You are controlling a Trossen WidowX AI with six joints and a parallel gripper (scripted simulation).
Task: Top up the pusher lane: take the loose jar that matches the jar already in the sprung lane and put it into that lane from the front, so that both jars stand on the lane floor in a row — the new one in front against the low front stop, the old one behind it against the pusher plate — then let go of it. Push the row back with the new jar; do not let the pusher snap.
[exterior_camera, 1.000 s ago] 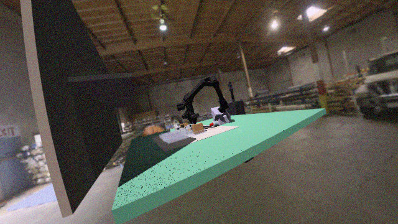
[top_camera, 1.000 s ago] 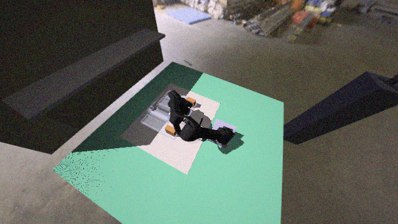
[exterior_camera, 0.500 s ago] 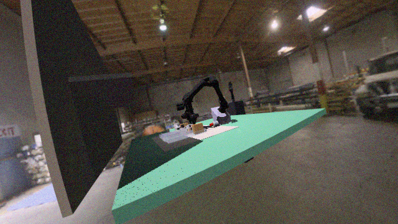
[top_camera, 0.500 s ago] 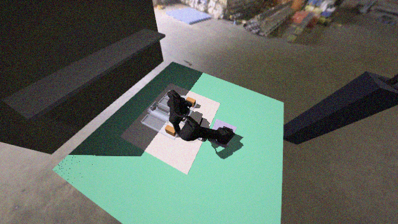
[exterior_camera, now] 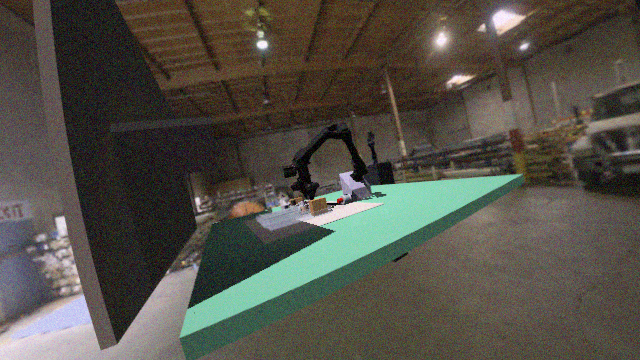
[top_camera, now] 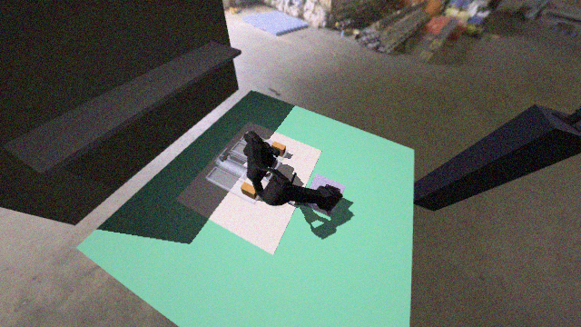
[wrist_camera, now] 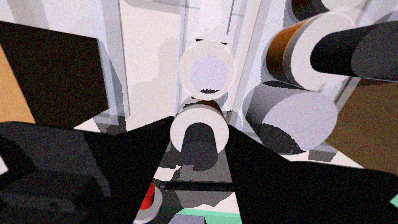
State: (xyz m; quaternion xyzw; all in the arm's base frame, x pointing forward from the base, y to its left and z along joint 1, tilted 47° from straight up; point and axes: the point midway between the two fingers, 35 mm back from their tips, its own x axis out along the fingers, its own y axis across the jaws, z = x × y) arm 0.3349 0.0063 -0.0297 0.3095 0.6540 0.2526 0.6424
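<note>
Right now my gripper tip is 150 mm short of the rack, 30 mm above it and 10 mm to the right of it. The rest, counted from my gripper tip: grey shelf (510 mm ahead, 320 mm above, 30 mm to the right).
</note>
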